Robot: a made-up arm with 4 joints.
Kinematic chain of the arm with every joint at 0, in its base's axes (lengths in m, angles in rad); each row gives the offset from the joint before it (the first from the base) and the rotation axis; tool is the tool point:
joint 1: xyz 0 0 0.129 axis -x
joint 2: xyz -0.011 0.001 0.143 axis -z
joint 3: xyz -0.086 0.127 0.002 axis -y
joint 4: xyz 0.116 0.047 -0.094 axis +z
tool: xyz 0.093 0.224 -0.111
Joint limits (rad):
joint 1: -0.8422..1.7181
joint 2: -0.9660..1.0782
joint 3: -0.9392..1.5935
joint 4: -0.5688..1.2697
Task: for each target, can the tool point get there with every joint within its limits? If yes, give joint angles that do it. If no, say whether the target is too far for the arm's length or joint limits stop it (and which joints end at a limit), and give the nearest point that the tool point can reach.
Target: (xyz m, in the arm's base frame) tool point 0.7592 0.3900 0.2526
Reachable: no: too far | nearest point 0.4147 0.2953 0.2226 | short by 0.359 m
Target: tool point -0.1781 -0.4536 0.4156
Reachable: no: joint limits stop it (at a limit: joint 1, joint 2, joint 3, joint 4) | nearest point -0.2046 -0.1664 0.6403 | short by 0.366 m
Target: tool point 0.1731 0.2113 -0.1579
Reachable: yes | joints 0.9855 0.2897 0.8479 0.8411
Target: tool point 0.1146 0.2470 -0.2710
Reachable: yes | joints 1.4665 -0.2795 0.8542 -0.2259
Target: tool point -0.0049 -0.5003 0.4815
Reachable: no: joint limits stop it (at a limit: joint 1, joint 2, joint 3, joint 4) | nearest point 0.3173 -0.3131 0.4759 | short by 0.373 m
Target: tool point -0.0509 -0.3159 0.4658
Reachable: no: joint limits stop it (at a limit: joint 1, joint 2, joint 3, joint 4) | nearest point -0.2046 -0.1664 0.6403 | short by 0.276 m
